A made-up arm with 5 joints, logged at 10 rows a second.
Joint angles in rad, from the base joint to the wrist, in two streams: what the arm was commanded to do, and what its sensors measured. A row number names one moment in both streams.
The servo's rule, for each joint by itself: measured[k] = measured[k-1] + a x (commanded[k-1-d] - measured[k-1]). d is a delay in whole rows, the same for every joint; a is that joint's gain. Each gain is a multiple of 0.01, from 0.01 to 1. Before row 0 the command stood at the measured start. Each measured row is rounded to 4 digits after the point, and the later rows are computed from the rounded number. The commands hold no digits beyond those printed.
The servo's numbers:
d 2
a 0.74 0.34 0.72 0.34 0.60
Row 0, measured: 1.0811 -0.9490 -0.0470 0.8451 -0.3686
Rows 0 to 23, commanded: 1.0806 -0.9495 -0.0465 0.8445 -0.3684; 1.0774 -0.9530 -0.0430 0.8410 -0.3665; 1.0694 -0.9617 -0.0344 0.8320 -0.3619; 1.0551 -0.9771 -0.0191 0.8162 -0.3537; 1.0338 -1.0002 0.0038 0.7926 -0.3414; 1.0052 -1.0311 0.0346 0.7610 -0.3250; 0.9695 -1.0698 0.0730 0.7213 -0.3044; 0.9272 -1.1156 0.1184 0.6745 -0.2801; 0.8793 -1.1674 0.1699 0.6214 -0.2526; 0.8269 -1.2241 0.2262 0.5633 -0.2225; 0.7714 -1.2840 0.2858 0.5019 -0.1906; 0.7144 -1.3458 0.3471 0.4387 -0.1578; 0.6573 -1.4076 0.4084 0.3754 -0.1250; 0.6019 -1.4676 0.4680 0.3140 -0.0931; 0.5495 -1.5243 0.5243 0.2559 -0.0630; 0.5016 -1.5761 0.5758 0.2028 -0.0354; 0.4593 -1.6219 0.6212 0.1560 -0.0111; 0.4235 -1.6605 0.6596 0.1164 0.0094; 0.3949 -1.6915 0.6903 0.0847 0.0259; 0.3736 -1.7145 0.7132 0.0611 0.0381; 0.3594 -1.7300 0.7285 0.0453 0.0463; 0.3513 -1.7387 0.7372 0.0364 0.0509; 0.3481 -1.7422 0.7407 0.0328 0.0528; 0.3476 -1.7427 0.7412 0.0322 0.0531
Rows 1 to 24, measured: 1.0811 -0.9490 -0.0470 0.8451 -0.3686; 1.0811 -0.9490 -0.0470 0.8451 -0.3686; 1.0807 -0.9492 -0.0466 0.8449 -0.3685; 1.0783 -0.9505 -0.0440 0.8436 -0.3673; 1.0717 -0.9543 -0.0371 0.8397 -0.3641; 1.0594 -0.9621 -0.0241 0.8317 -0.3579; 1.0405 -0.9751 -0.0040 0.8184 -0.3480; 1.0144 -0.9941 0.0238 0.7989 -0.3342; 0.9812 -1.0198 0.0592 0.7725 -0.3163; 0.9412 -1.0524 0.1018 0.7392 -0.2946; 0.8954 -1.0915 0.1508 0.6991 -0.2694; 0.8447 -1.1366 0.2051 0.6529 -0.2413; 0.7905 -1.1867 0.2632 0.6016 -0.2109; 0.7342 -1.2408 0.3236 0.5462 -0.1790; 0.6773 -1.2975 0.3847 0.4881 -0.1466; 0.6215 -1.3553 0.4447 0.4289 -0.1145; 0.5682 -1.4128 0.5020 0.3701 -0.0836; 0.5189 -1.4683 0.5551 0.3132 -0.0547; 0.4748 -1.5205 0.6027 0.2598 -0.0285; 0.4368 -1.5681 0.6437 0.2110 -0.0058; 0.4058 -1.6101 0.6773 0.1681 0.0132; 0.3820 -1.6456 0.7031 0.1317 0.0281; 0.3653 -1.6743 0.7214 0.1023 0.0390; 0.3549 -1.6962 0.7328 0.0799 0.0461
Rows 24 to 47, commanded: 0.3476 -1.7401 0.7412 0.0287 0.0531; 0.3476 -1.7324 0.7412 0.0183 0.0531; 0.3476 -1.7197 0.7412 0.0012 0.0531; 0.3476 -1.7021 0.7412 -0.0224 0.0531; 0.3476 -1.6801 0.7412 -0.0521 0.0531; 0.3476 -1.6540 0.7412 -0.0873 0.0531; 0.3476 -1.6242 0.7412 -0.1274 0.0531; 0.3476 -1.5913 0.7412 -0.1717 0.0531; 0.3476 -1.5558 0.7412 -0.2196 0.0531; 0.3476 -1.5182 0.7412 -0.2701 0.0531; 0.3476 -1.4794 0.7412 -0.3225 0.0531; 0.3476 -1.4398 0.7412 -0.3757 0.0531; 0.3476 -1.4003 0.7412 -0.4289 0.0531; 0.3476 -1.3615 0.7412 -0.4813 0.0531; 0.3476 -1.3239 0.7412 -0.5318 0.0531; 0.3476 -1.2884 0.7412 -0.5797 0.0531; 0.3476 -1.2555 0.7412 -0.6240 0.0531; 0.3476 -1.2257 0.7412 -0.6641 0.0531; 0.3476 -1.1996 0.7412 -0.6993 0.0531; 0.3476 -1.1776 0.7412 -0.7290 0.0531; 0.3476 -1.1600 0.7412 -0.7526 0.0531; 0.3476 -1.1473 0.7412 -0.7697 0.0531; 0.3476 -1.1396 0.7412 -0.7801 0.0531; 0.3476 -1.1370 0.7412 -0.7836 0.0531
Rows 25 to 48, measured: 0.3499 -1.7118 0.7385 0.0639 0.0501; 0.3482 -1.7223 0.7404 0.0531 0.0519; 0.3478 -1.7284 0.7410 0.0448 0.0526; 0.3477 -1.7298 0.7411 0.0358 0.0529; 0.3476 -1.7264 0.7412 0.0240 0.0530; 0.3476 -1.7181 0.7412 0.0082 0.0531; 0.3476 -1.7052 0.7412 -0.0123 0.0531; 0.3476 -1.6878 0.7412 -0.0378 0.0531; 0.3476 -1.6662 0.7412 -0.0683 0.0531; 0.3476 -1.6407 0.7412 -0.1035 0.0531; 0.3476 -1.6118 0.7412 -0.1430 0.0531; 0.3476 -1.5800 0.7412 -0.1862 0.0531; 0.3476 -1.5458 0.7412 -0.2325 0.0531; 0.3476 -1.5098 0.7412 -0.2812 0.0531; 0.3476 -1.4726 0.7412 -0.3314 0.0531; 0.3476 -1.4348 0.7412 -0.3824 0.0531; 0.3476 -1.3971 0.7412 -0.4332 0.0531; 0.3476 -1.3601 0.7412 -0.4830 0.0531; 0.3476 -1.3245 0.7412 -0.5309 0.0531; 0.3476 -1.2909 0.7412 -0.5762 0.0531; 0.3476 -1.2599 0.7412 -0.6181 0.0531; 0.3476 -1.2319 0.7412 -0.6558 0.0531; 0.3476 -1.2075 0.7412 -0.6887 0.0531; 0.3476 -1.1870 0.7412 -0.7162 0.0531
